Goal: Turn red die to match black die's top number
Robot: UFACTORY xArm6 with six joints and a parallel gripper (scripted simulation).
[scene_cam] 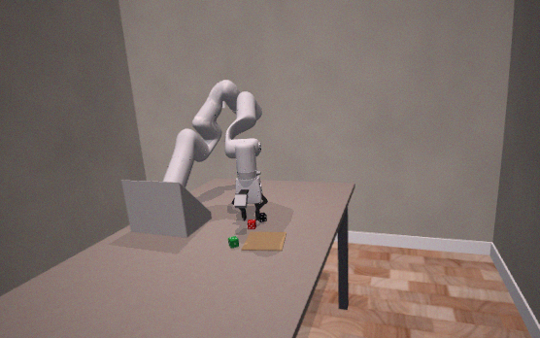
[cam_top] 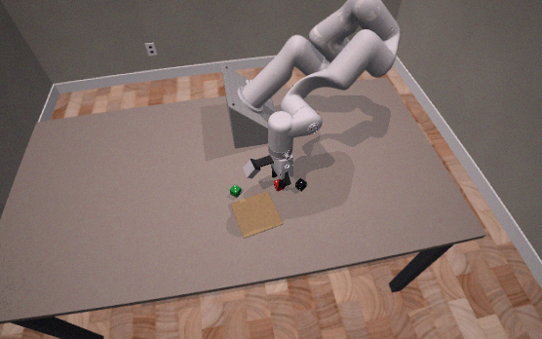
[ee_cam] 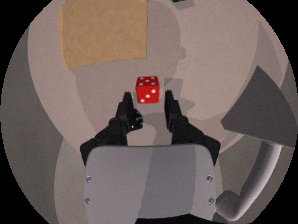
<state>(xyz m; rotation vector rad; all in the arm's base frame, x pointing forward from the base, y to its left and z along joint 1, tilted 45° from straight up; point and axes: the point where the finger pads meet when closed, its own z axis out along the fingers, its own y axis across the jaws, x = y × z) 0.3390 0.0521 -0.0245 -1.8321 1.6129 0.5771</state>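
My gripper is now 4 cm above the red die. The rest, counted from my hand: black die (2 cm ahead, 7 cm to the left, 4 cm below); green die (2 cm behind, 16 cm to the right, 4 cm below); tan mat (8 cm ahead, 11 cm to the right, 5 cm below).
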